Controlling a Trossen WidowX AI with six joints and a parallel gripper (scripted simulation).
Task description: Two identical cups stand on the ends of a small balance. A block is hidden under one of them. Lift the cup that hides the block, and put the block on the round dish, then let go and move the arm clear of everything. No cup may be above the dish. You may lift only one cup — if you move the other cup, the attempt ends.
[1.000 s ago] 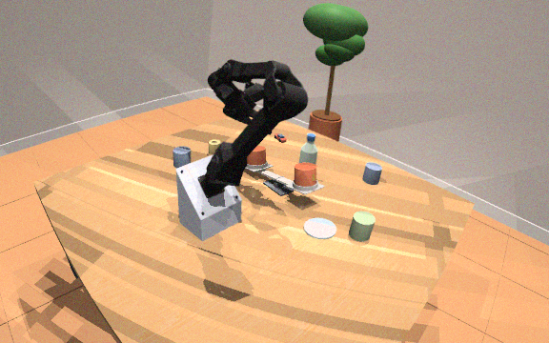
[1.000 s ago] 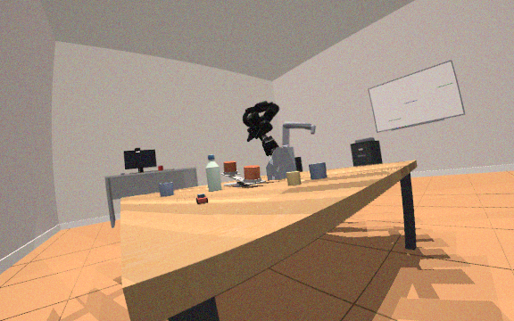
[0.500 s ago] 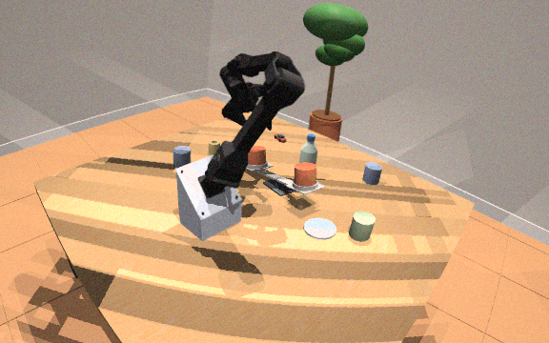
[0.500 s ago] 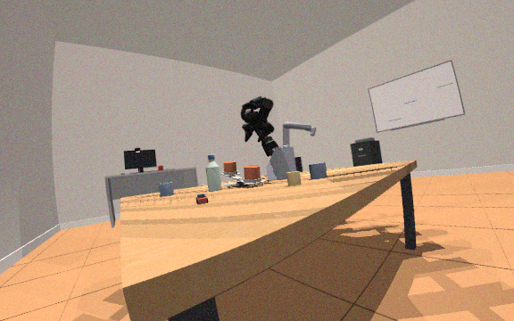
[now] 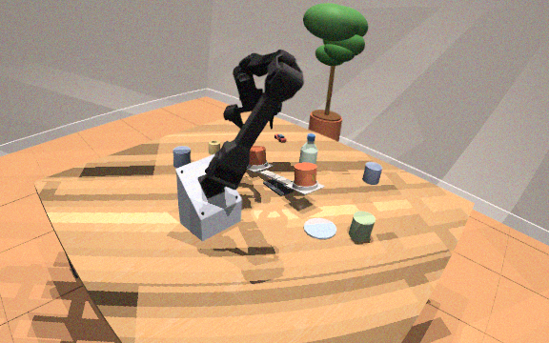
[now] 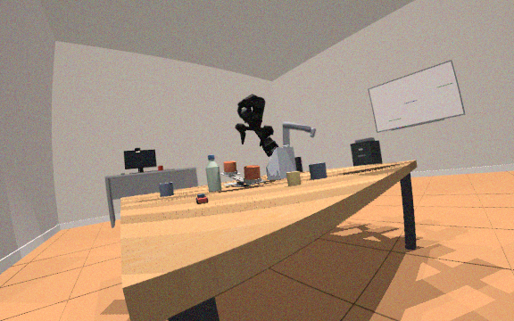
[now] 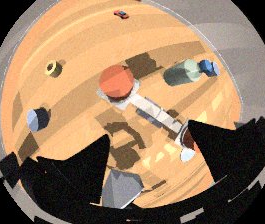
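Now: gripper tip 50 mm short of the pale green block, 50 mm to the right of it and 150 mm above it. Also, from my gripper tip: pale green bottle (180 mm ahead, 90 mm to the right, 80 mm below); red cup (10 mm ahead, 220 mm to the right, 80 mm below); small balance (40 mm ahead, 80 mm to the right, 170 mm below).
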